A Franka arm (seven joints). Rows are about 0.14 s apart.
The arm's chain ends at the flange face. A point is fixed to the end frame.
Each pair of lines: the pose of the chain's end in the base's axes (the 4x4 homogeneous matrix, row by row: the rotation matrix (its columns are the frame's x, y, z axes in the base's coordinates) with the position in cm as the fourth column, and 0 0 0 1 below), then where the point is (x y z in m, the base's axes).
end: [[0.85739 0.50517 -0.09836 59.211], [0.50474 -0.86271 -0.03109 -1.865], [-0.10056 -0.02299 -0.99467 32.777], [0 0 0 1]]
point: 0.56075 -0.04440 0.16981
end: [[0.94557 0.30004 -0.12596 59.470], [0.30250 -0.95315 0.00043 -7.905], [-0.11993 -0.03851 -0.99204 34.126], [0 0 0 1]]
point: 0.55473 -0.09577 0.18403
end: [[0.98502 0.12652 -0.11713 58.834], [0.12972 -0.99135 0.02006 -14.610], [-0.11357 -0.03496 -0.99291 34.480], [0 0 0 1]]
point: 0.54711 -0.15590 0.18732
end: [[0.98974 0.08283 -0.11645 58.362], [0.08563 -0.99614 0.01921 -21.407], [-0.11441 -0.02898 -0.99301 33.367], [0 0 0 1]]
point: 0.54195 -0.22299 0.17625
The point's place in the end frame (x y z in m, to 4 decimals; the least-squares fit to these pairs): -0.0240 0.0100 0.1610
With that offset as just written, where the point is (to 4 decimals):
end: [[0.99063 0.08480 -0.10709 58.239], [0.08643 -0.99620 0.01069 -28.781], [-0.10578 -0.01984 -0.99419 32.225], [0 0 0 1]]
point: 0.5422 -0.2981 0.1645
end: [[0.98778 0.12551 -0.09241 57.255], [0.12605 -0.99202 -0.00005 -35.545], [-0.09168 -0.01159 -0.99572 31.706], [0 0 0 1]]
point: 0.5352 -0.3684 0.1588
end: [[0.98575 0.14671 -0.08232 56.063], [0.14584 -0.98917 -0.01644 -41.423], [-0.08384 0.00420 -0.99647 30.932], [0 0 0 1]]
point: 0.5252 -0.4303 0.1509
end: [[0.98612 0.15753 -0.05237 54.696], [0.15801 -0.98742 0.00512 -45.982], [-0.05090 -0.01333 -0.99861 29.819], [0 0 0 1]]
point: 0.5164 -0.4727 0.1385
